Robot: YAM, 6 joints.
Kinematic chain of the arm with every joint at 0, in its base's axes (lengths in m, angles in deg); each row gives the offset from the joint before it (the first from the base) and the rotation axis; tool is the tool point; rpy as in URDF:
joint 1: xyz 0 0 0.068 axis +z
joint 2: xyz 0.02 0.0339 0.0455 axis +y
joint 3: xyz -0.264 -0.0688 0 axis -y
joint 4: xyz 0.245 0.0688 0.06 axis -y
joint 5: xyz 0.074 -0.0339 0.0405 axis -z
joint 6: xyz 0.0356 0 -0.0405 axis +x
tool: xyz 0 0 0 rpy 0 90 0
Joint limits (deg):
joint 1: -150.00..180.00
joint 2: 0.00..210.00
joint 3: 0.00..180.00
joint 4: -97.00..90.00
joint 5: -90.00..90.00
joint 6: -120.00..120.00
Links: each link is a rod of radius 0.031 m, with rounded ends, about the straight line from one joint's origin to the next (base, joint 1, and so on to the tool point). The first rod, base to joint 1, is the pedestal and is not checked.
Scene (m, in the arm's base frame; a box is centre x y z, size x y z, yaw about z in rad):
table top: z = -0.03
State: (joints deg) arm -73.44 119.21 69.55 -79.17 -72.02 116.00
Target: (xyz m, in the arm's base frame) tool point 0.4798 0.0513 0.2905
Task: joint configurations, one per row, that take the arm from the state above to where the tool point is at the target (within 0.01 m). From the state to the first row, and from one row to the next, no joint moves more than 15 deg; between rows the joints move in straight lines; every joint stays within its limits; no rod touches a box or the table.
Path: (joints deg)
1: -60.85 120.51 78.15 -73.73 -71.67 116.00
2: -48.25 121.81 86.75 -68.30 -71.33 116.00
3: -35.66 123.12 95.34 -62.86 -70.98 116.00
4: -23.06 124.42 103.94 -57.43 -70.63 116.00
5: -10.47 125.72 112.54 -51.99 -70.29 116.00
6: 2.13 127.02 121.14 -46.56 -69.94 116.00

